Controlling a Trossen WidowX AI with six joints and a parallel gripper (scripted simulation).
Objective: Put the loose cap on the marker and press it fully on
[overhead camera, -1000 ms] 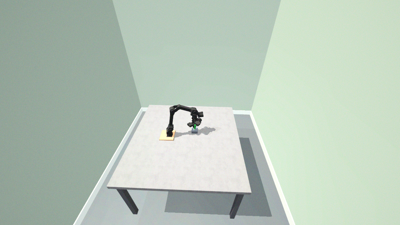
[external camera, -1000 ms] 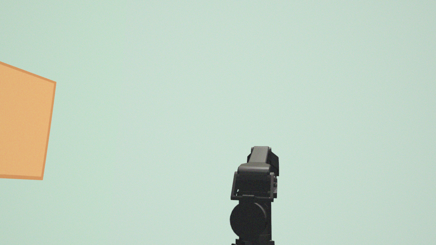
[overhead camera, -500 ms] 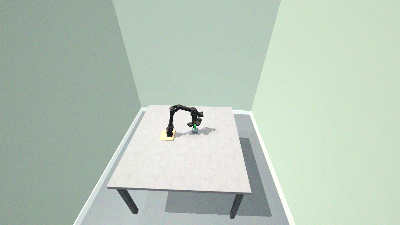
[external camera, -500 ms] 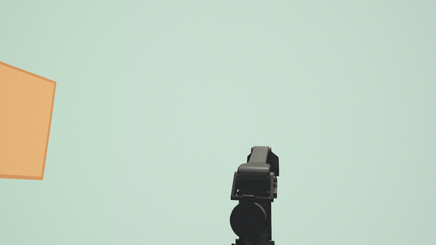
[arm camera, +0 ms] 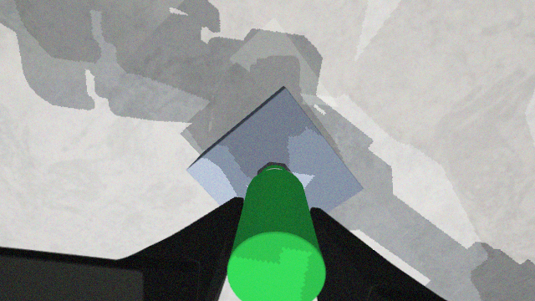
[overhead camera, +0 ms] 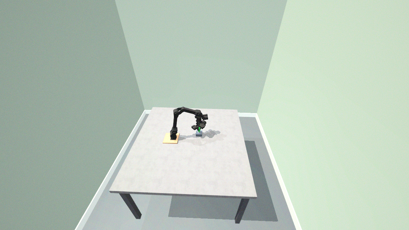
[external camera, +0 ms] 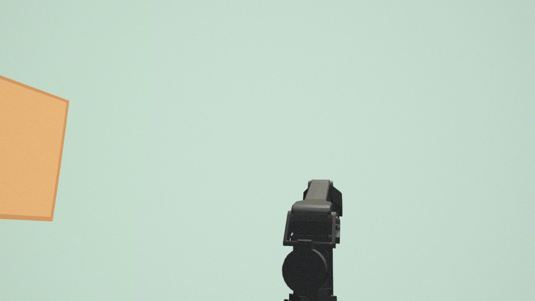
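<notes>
Right now the green cap is 10 mm above my gripper tip.
</notes>
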